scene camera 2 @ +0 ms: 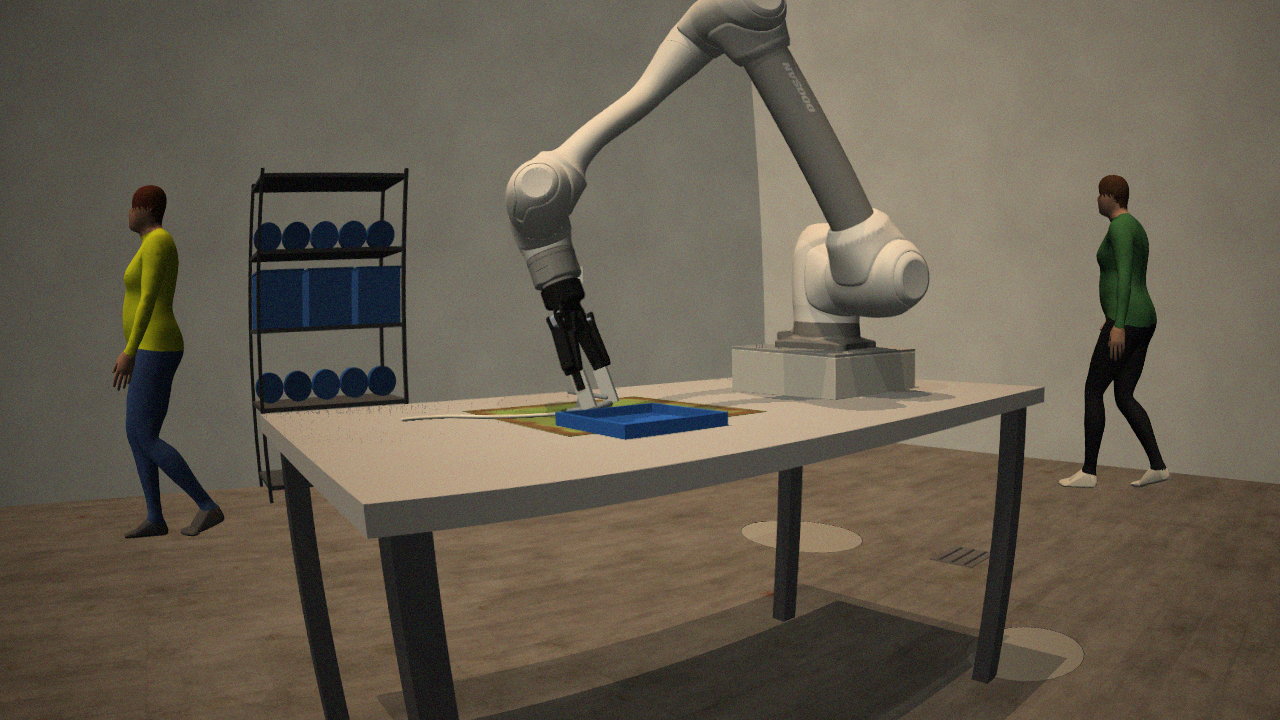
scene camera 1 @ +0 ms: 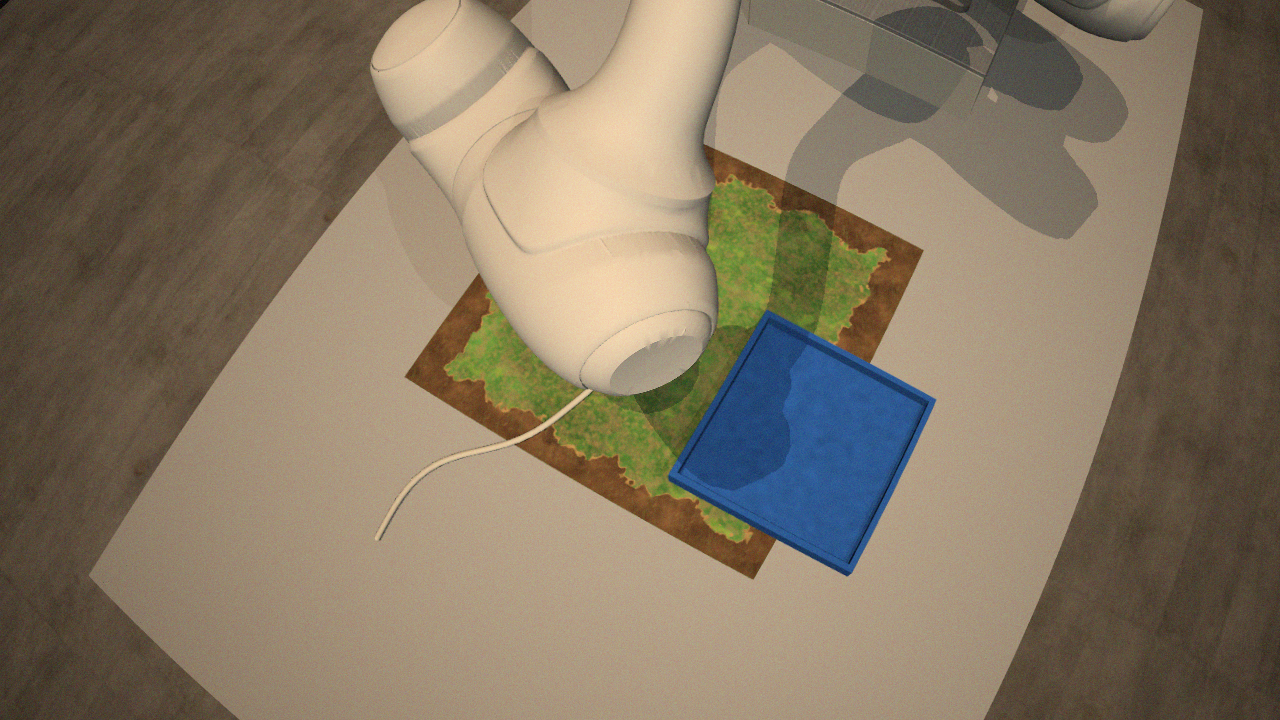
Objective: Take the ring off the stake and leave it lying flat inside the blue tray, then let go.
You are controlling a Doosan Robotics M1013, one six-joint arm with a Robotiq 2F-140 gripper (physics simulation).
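Places are measured from the arm's base along level axes (x ahead, y left, z up), in millimetres.
Pixels of known places: gripper, between the fingertips: [scene camera 2: 601,405]; arm's base, origin of its link: [scene camera 2: 826,347].
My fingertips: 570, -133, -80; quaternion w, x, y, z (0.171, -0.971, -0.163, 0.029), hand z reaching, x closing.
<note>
For each thing: its middle in the pictures, then the offset to it from my fingertips, as dx, dy, dz. Level surfaces: height alone.
- blue tray, middle of its body: [scene camera 1: 807,440] [scene camera 2: 640,419] +74, +162, -4
- grass mat, height of its surface: dz -14
- pale rope, middle of its body: [scene camera 1: 493,444] [scene camera 2: 483,416] +173, -119, -12
- table, height of its surface: dz -15
The blue tray [scene camera 1: 832,447] [scene camera 2: 640,419] lies empty on the front right corner of the grass mat [scene camera 1: 787,242] [scene camera 2: 519,413]. My gripper [scene camera 2: 599,396] is tilted, its fingertips low just behind the tray's left rear edge. It is shut on the ring, which shows only as a pale bit between the fingertips. In the overhead view the arm [scene camera 1: 582,223] hides the gripper, ring and stake. A pale rope [scene camera 1: 465,456] [scene camera 2: 447,416] runs out from under the arm across the mat and onto the table [scene camera 1: 357,626].
The robot's base stands on a grey block [scene camera 2: 822,372] at the back of the table. Behind the table stand a shelf rack [scene camera 2: 253,295] with blue items, a person in yellow [scene camera 2: 152,295] at the left and a person in green [scene camera 2: 1123,269] at the right.
</note>
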